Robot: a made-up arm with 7 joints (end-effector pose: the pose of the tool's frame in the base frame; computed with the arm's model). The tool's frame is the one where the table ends.
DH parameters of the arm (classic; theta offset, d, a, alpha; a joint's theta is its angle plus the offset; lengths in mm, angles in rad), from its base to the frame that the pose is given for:
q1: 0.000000 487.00 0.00 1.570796
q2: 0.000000 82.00 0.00 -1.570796
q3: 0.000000 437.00 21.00 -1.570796
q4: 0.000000 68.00 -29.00 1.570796
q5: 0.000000 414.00 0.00 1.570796
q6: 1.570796 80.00 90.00 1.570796
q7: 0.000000 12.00 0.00 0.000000
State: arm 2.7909 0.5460 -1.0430 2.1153 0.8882 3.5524 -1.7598
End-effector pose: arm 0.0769 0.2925 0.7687 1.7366 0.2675 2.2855
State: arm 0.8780 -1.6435 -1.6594 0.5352 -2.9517 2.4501 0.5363
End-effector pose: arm 0.6999 0.3511 0.2953 -0.4094 1.7280 -1.1480
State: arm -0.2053 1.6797 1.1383 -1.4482 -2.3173 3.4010 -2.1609
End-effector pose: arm -0.4114 -0.2388 0.2126 0.4629 -2.4811 -1.2387
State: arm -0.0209 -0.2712 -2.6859 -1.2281 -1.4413 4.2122 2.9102
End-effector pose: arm 0.4241 0.0773 0.8521 1.8249 -0.2420 -0.7651
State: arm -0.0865 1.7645 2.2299 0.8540 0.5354 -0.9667 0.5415
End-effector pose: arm -0.5851 0.2750 0.0747 1.0640 0.9980 0.4911
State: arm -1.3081 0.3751 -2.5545 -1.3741 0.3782 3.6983 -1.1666
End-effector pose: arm 0.0834 -0.0163 1.0781 -0.9077 2.9348 0.1851
